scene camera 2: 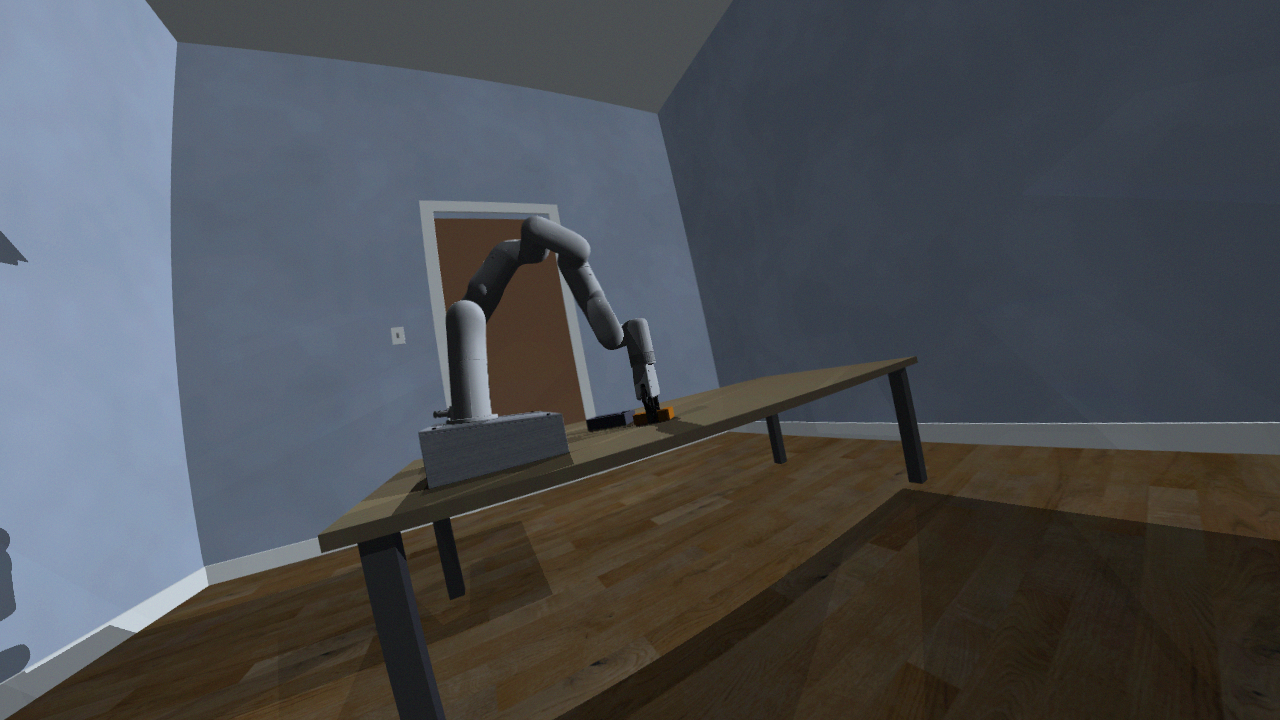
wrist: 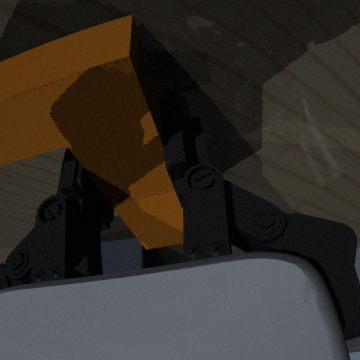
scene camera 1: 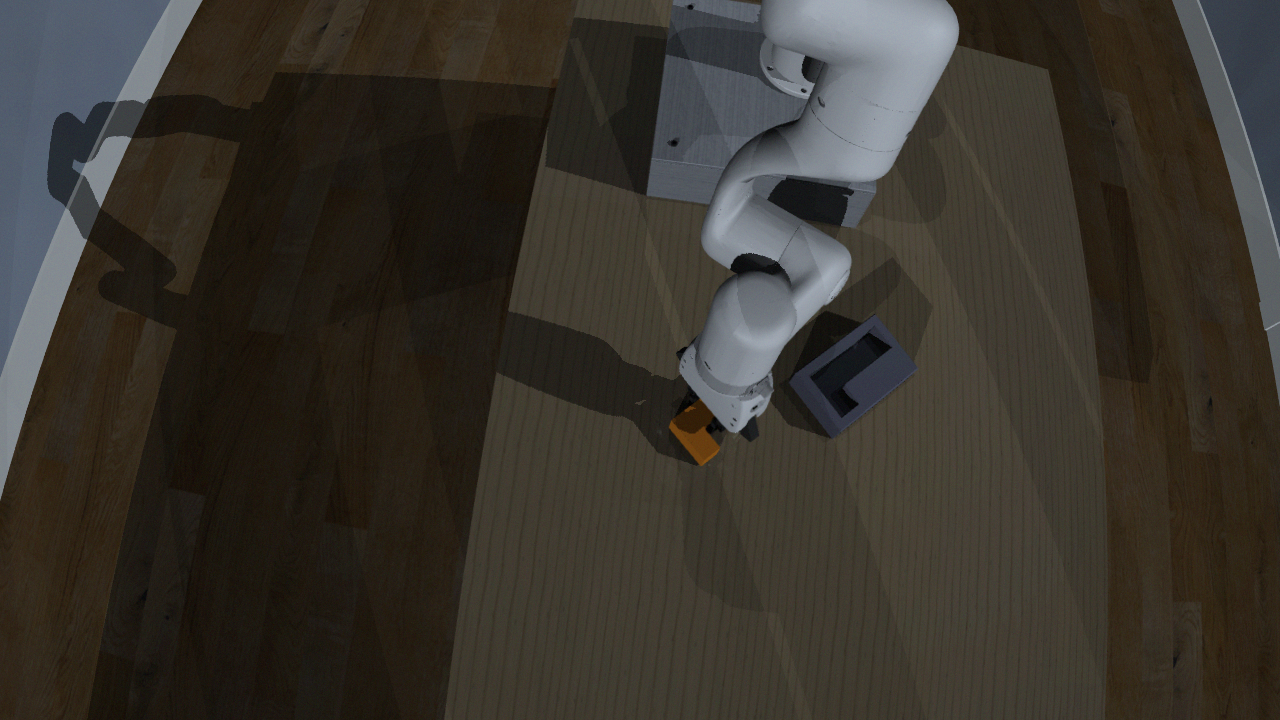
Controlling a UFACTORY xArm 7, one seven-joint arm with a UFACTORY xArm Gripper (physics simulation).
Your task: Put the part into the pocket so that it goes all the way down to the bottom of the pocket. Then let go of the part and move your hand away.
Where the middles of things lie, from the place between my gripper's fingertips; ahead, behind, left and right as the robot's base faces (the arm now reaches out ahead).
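My hand is 20 mm below the grey pocket block [scene camera 1: 845, 381], 180 mm to the right of it and 70 mm past it. The orange L-shaped part [scene camera 1: 690, 426] is 20 mm above my hand and 10 mm ahead of it. Going by their middles, the orange L-shaped part is the nearest to my hand of the things named here.
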